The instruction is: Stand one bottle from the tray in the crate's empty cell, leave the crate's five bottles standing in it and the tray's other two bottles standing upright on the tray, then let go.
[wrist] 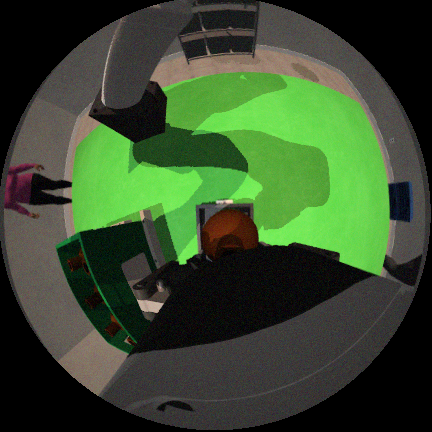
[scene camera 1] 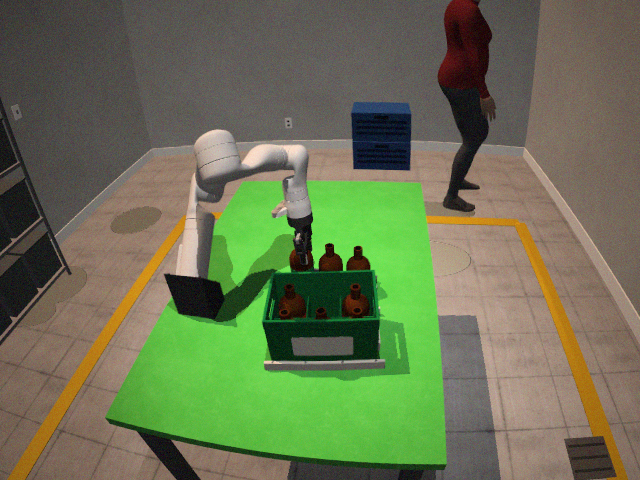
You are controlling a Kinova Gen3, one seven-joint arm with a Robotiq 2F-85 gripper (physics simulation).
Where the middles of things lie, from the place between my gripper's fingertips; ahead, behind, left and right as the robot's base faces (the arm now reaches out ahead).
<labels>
The brown bottle (wrist: 228,230) lies 20 mm below my hand and 20 mm behind it.
</labels>
